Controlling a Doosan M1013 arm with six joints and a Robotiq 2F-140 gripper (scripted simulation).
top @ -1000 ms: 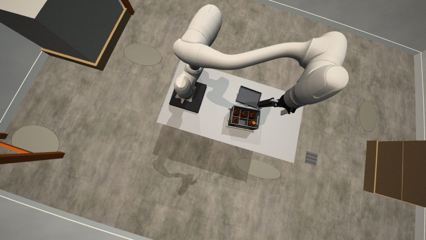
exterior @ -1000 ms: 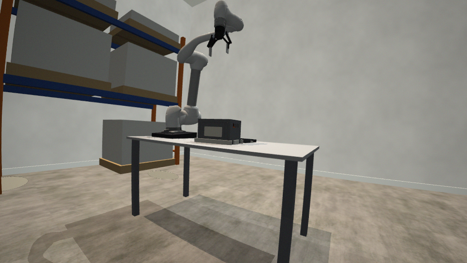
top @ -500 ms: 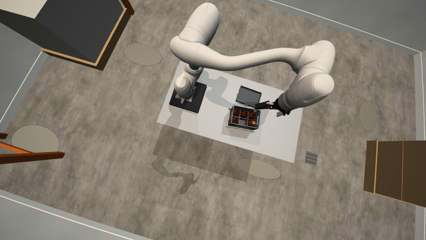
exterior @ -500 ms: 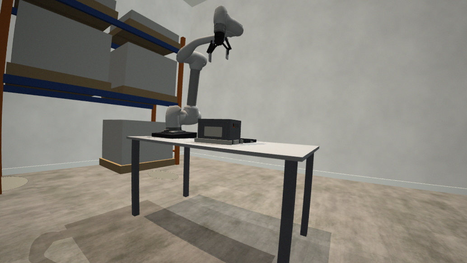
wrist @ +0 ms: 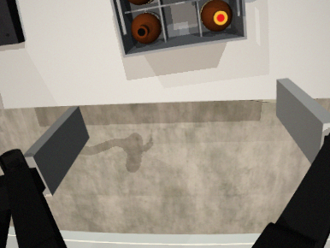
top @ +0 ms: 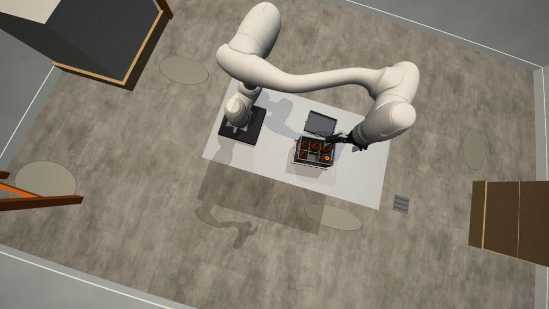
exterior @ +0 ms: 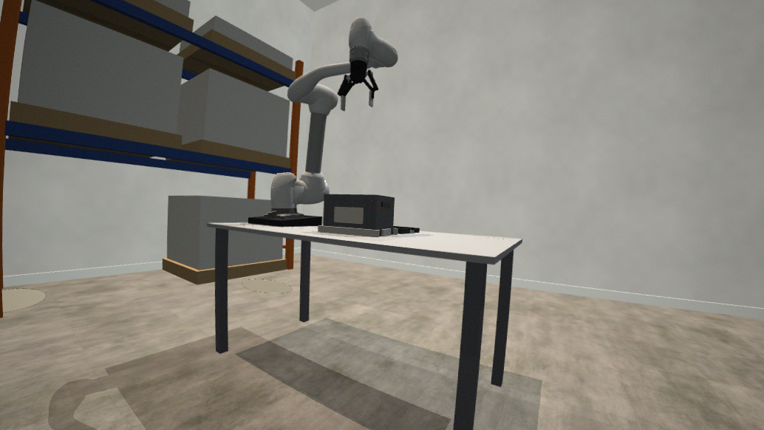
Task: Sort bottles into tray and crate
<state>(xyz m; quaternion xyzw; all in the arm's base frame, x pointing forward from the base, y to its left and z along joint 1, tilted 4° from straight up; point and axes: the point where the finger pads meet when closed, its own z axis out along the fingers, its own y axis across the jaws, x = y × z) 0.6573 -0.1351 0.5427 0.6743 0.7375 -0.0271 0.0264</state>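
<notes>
Right now the capped bottle is 49 cm below my hand, 8 cm ahead of it and 3 cm to the left of it. From my hand the other things lie so: open bottle 49 cm below, 11 cm to the left, 8 cm ahead; dark grey crate 49 cm below, 6 cm to the left; flat tray 56 cm below, 34 cm to the left, 2 cm ahead.
</notes>
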